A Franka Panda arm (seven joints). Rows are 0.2 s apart.
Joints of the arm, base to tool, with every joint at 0 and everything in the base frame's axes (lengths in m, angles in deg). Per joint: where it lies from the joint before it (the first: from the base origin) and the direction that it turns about. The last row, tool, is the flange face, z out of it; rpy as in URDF.
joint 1: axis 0 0 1 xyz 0 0 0.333
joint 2: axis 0 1 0 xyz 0 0 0
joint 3: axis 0 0 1 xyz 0 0 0.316
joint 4: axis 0 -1 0 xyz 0.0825 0 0
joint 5: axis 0 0 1 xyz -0.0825 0 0.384
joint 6: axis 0 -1 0 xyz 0 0 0
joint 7: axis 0 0 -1 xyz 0.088 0 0
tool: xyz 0 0 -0.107 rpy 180 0 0
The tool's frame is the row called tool.
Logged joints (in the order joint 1, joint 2, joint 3, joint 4, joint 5, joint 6, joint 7), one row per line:
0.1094 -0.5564 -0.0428 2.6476 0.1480 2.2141 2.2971
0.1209 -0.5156 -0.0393 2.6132 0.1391 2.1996 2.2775
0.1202 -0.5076 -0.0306 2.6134 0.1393 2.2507 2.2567
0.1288 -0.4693 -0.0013 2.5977 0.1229 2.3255 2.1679
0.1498 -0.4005 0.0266 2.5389 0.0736 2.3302 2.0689
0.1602 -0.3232 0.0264 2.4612 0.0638 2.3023 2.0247
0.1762 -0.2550 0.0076 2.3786 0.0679 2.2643 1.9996
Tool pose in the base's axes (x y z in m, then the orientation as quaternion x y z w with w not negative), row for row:
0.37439 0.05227 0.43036 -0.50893 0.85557 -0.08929 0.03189
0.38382 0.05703 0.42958 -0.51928 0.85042 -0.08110 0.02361
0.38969 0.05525 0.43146 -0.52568 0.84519 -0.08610 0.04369
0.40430 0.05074 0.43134 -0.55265 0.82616 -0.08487 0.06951
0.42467 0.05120 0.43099 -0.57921 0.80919 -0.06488 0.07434
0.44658 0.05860 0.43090 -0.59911 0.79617 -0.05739 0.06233
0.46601 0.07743 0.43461 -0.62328 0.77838 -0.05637 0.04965
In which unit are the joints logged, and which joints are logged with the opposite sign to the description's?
The joints are logged in radians. Opposite sign: joint 3, joint 4, joint 5.
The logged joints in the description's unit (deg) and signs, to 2 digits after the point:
6.27 -31.88 2.45 -151.70 -8.48 126.86 131.61
6.93 -29.54 2.25 -149.73 -7.97 126.03 130.49
6.89 -29.08 1.75 -149.74 -7.98 128.96 129.30
7.38 -26.89 0.07 -148.84 -7.04 133.24 124.21
8.58 -22.95 -1.52 -145.47 -4.22 133.51 118.54
9.18 -18.52 -1.51 -141.02 -3.66 131.91 116.01
10.10 -14.61 -0.44 -136.28 -3.89 129.73 114.57

